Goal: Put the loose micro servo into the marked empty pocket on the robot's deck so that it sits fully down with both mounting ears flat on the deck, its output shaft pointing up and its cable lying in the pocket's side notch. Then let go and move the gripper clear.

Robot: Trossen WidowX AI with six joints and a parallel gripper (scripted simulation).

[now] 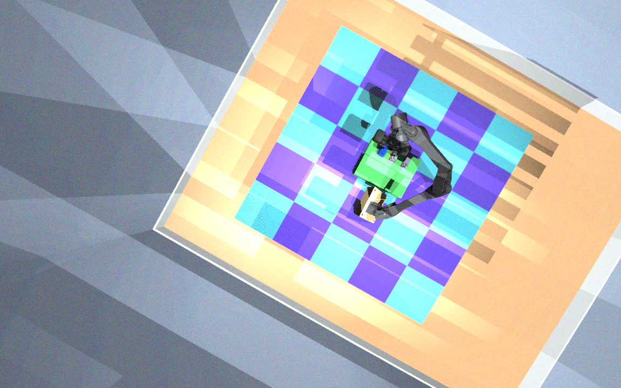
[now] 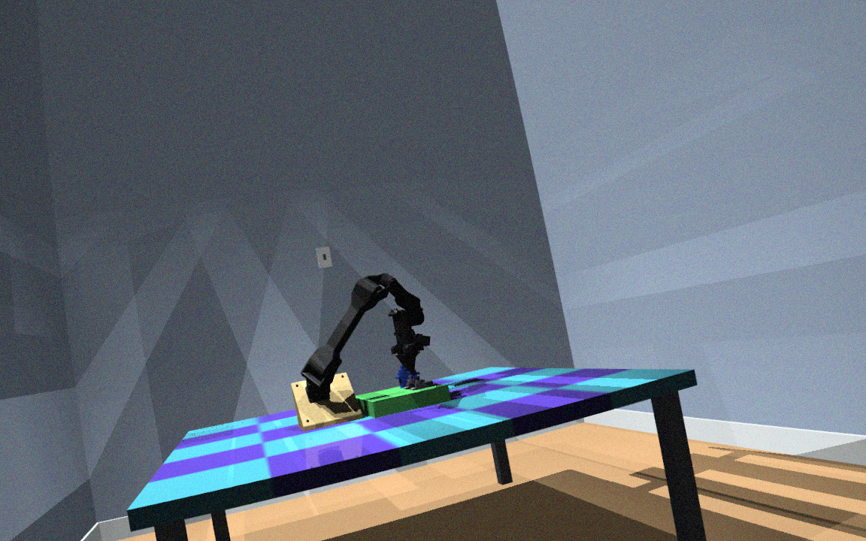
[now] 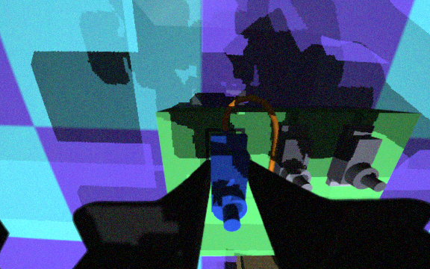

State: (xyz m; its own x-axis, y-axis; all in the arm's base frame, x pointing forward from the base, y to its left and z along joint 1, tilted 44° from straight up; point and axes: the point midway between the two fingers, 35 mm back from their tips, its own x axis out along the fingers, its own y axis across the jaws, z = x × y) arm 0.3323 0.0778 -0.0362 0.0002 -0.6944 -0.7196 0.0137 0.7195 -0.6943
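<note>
Now: the green robot deck 120 mm behind my gripper tip, 70 mm to the right of it and 60 mm below it.
</note>
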